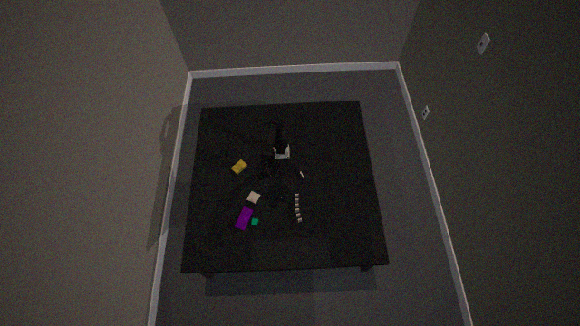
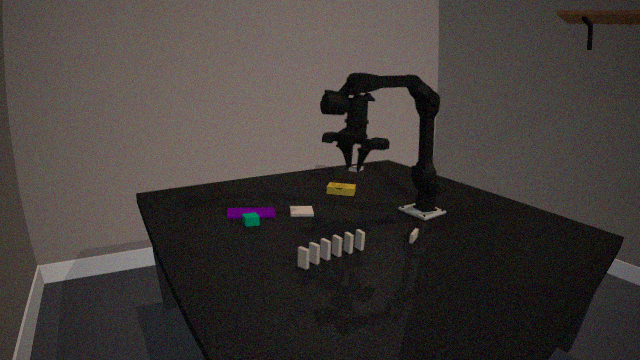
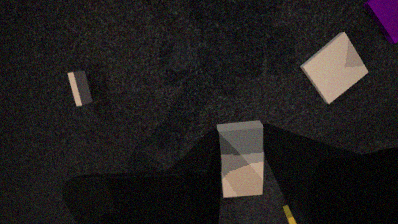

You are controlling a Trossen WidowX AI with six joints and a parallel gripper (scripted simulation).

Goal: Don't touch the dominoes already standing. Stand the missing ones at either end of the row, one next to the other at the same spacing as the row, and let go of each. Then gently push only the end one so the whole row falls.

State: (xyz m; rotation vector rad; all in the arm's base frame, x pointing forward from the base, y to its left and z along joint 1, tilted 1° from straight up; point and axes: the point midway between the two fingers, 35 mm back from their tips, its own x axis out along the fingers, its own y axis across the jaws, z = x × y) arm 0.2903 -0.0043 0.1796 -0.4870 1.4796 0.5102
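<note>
My gripper tip is 110 mm short of the flat white tile, 120 mm to the left of it and 150 mm above it. The rest, counted from my gripper tip: purple bar 260 mm ahead, 160 mm to the right, 150 mm below; green cube 280 mm ahead, 80 mm to the right, 140 mm below; yellow block 110 mm behind, 270 mm to the right, 140 mm below.
</note>
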